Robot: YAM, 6 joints.
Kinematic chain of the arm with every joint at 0, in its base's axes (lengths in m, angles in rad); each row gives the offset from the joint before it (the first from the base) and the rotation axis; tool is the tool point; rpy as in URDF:
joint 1: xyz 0 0 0.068 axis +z
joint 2: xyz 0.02 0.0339 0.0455 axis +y
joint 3: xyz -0.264 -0.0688 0 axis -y
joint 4: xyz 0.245 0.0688 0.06 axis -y
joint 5: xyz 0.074 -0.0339 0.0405 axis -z
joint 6: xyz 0.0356 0 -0.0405 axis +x
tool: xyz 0 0 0 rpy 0 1.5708 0
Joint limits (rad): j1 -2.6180..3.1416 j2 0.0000..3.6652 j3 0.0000..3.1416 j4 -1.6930..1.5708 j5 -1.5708..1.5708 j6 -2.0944..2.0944
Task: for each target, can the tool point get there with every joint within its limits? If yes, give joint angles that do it. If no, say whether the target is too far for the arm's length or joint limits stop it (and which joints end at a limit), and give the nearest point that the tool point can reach.
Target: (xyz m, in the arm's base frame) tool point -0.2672 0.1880 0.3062
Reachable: yes | joints 2.5853 1.4204 1.0834 -0.0977 0.5496 -1.3372
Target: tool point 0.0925 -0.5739 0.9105
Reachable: no: too far | nearest point 0.0605 -0.3755 0.6252 | short by 0.349 m
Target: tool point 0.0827 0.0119 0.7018
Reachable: yes | joints 0.1252 1.2887 2.2126 0.3005 -0.0413 1.3740
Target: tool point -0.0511 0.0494 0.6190
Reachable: yes | joints 2.5830 1.0358 2.0180 -0.5832 0.4288 -0.6230
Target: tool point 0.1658 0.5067 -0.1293
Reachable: yes | joints 1.1984 3.2115 2.3851 -0.3152 -0.9970 -1.4593
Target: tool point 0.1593 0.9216 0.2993
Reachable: no: too far | nearest point 0.1079 0.6241 0.2380 | short by 0.308 m
